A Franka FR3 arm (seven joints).
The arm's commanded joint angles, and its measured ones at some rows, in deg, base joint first. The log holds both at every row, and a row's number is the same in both.
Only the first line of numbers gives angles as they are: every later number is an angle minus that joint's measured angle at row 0.
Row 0, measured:
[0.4 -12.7 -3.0 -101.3 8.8 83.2 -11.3]
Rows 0 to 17, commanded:
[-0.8 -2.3 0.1 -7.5 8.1 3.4 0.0]
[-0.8 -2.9 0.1 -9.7 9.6 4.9 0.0]
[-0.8 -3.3 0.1 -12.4 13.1 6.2 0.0]
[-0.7 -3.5 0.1 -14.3 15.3 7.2 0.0]
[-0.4 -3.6 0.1 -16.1 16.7 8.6 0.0]
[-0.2 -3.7 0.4 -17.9 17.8 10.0 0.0]
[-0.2 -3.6 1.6 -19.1 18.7 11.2 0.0]
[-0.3 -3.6 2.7 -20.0 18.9 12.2 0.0]
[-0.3 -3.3 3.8 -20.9 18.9 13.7 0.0]
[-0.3 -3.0 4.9 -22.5 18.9 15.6 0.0]
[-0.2 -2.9 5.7 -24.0 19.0 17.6 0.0]
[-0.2 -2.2 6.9 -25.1 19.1 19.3 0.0]
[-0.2 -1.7 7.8 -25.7 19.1 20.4 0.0]
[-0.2 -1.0 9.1 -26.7 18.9 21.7 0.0]
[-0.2 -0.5 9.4 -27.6 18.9 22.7 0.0]
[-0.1 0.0 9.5 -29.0 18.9 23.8 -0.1]
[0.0 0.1 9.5 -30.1 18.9 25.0 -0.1]
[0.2 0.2 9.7 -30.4 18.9 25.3 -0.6]
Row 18, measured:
[0.1 0.2 9.2 -27.3 17.7 22.2 0.1]
